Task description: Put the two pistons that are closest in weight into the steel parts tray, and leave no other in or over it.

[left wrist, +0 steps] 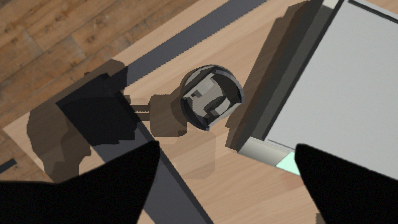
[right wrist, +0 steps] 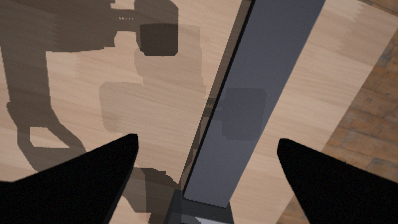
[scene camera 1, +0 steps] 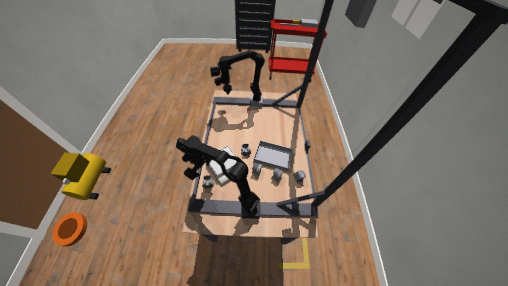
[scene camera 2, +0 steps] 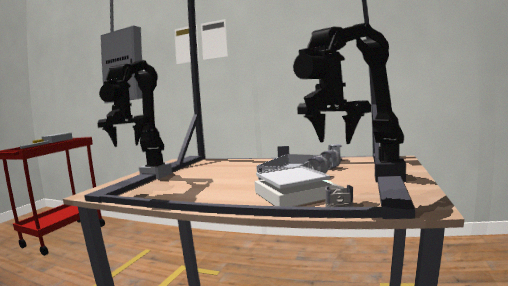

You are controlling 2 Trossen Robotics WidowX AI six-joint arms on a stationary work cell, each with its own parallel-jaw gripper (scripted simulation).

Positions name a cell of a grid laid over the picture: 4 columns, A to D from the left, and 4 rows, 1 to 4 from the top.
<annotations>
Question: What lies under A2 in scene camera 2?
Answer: The right gripper.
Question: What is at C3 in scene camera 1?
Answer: A steel parts tray.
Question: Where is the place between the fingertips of the left gripper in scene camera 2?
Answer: C3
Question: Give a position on a white scale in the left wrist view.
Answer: At C3
</annotations>
